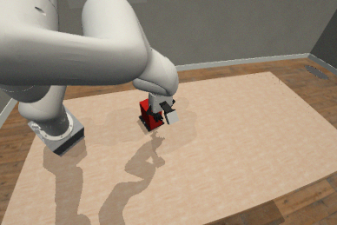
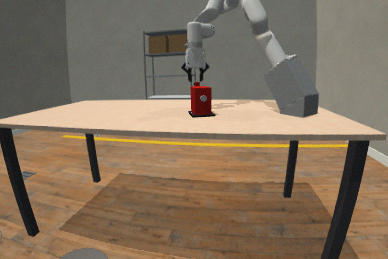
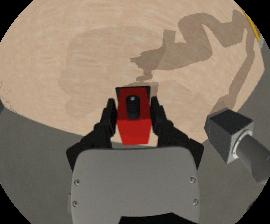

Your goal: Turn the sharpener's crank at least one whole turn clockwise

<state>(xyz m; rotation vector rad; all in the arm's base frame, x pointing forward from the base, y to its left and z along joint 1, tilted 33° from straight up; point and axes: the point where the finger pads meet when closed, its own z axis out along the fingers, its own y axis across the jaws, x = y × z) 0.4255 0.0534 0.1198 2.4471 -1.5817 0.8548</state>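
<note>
Right now the crank knob is 10 mm behind my hand, 20 mm to the left of it and 30 mm below it.
</note>
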